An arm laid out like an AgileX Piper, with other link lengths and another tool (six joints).
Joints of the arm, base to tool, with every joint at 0 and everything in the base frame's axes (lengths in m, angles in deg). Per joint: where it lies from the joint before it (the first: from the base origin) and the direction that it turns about. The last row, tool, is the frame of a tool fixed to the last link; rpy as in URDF.
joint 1: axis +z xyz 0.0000 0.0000 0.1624
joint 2: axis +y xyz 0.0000 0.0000 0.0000
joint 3: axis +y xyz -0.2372 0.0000 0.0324
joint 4: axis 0.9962 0 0.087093 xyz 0.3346 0.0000 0.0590
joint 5: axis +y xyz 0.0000 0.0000 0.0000
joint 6: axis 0.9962 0 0.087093 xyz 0.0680 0.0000 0.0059
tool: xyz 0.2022 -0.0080 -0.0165 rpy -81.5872 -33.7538 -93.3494
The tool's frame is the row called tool.
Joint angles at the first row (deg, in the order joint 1, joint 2, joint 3, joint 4, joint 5, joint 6):
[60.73, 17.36, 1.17, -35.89, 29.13, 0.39]
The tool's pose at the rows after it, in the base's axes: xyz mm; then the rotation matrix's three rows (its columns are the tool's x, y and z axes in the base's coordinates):
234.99 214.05 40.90; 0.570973 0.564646 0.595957; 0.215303 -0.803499 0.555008; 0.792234 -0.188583 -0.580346
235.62 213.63 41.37; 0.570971 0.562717 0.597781; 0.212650 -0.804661 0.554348; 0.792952 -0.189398 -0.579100
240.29 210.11 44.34; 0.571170 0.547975 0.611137; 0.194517 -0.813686 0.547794; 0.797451 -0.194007 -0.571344
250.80 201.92 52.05; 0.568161 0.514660 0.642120; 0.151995 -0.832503 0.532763; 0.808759 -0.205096 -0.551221
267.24 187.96 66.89; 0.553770 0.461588 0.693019; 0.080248 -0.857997 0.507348; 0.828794 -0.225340 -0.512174
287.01 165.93 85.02; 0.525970 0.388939 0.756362; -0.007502 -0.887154 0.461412; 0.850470 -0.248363 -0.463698
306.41 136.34 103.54; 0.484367 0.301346 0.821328; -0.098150 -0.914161 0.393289; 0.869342 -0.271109 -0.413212
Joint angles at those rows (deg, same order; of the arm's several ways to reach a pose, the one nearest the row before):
[60.73, 17.36, 1.16, -35.89, 29.13, 0.39]
[60.58, 17.27, 1.17, -35.88, 29.12, 0.39]
[59.46, 16.71, 1.17, -35.86, 29.10, 0.38]
[56.95, 15.27, 1.16, -35.85, 29.07, 0.39]
[52.94, 12.52, 1.16, -35.83, 29.05, 0.39]
[47.58, 9.22, 1.17, -35.84, 29.02, 0.39]
[41.31, 5.91, 1.16, -35.84, 28.98, 0.41]

